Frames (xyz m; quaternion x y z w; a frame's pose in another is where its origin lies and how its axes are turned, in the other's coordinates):
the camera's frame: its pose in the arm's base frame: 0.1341 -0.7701 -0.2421 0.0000 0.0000 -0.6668 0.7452
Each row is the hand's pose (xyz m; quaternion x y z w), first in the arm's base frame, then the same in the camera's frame.
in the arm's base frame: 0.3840 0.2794 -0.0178 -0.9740 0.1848 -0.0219 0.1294
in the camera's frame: -1.0154 0.3646 0.2243 -0.8491 -0.5118 0.0700 0.1110
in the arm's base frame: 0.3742 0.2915 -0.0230 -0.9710 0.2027 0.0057 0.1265
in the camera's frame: -1.0285 0.3562 0.2191 -0.8588 -0.4964 0.0886 0.0905
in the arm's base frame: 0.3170 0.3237 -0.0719 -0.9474 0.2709 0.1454 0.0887
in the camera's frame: -1.0668 0.3029 0.1702 0.8867 0.4299 -0.1675 0.0309
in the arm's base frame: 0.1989 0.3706 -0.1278 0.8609 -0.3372 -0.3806 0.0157
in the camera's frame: -1.1265 0.1907 0.1143 0.8664 0.3228 -0.2732 0.2655
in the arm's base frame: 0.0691 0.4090 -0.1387 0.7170 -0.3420 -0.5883 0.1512
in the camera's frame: -1.1790 0.0659 0.1034 0.7624 0.2232 -0.3376 0.5050
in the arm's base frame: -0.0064 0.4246 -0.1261 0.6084 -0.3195 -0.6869 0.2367
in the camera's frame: -1.2029 -0.0074 0.1160 0.6664 0.1676 -0.3540 0.6344
